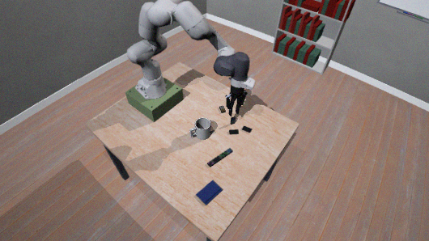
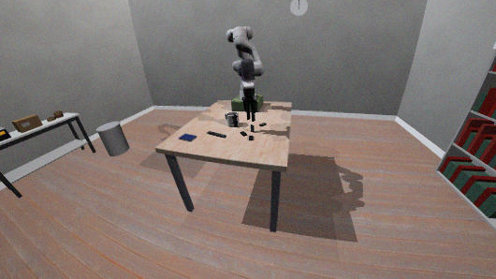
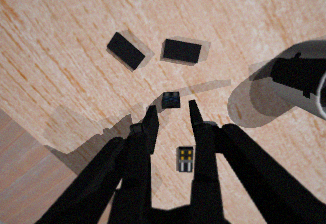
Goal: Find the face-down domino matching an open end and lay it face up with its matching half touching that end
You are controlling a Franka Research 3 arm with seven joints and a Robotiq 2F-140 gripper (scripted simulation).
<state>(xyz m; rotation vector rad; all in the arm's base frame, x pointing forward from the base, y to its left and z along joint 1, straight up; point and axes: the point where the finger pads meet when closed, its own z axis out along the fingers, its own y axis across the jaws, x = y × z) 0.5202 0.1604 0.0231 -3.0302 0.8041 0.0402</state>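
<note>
Now: the black domino 10 mm to the left of my hand and 100 mm below it. Also, from my hand: blue book (170 mm ahead, 460 mm to the right, 120 mm below); then grey mug (100 mm behind, 180 mm to the right, 80 mm below).
</note>
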